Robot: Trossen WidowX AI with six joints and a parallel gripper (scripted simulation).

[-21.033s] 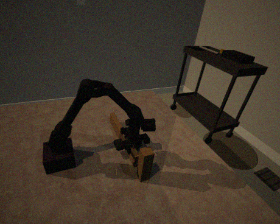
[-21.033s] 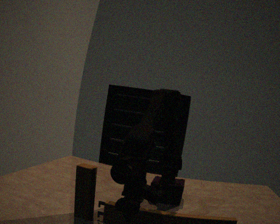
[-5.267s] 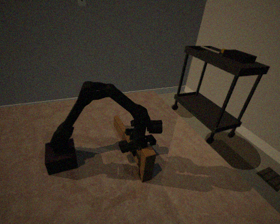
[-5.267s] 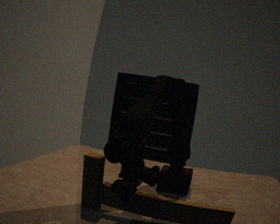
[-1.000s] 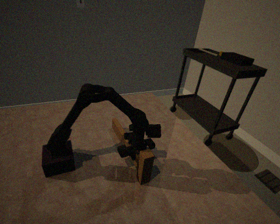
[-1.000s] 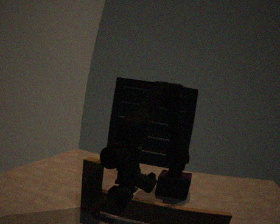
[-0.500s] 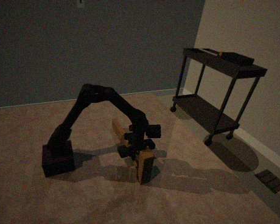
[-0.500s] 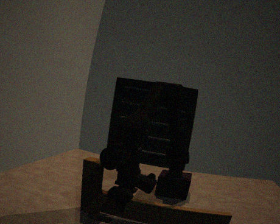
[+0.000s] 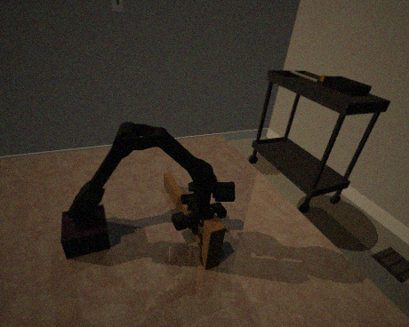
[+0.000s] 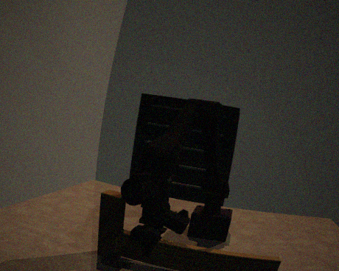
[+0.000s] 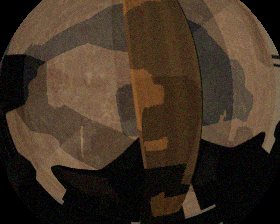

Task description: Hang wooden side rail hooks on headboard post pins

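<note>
The headboard post lies 10 cm to the right of my gripper tip and 5 cm above it.
</note>
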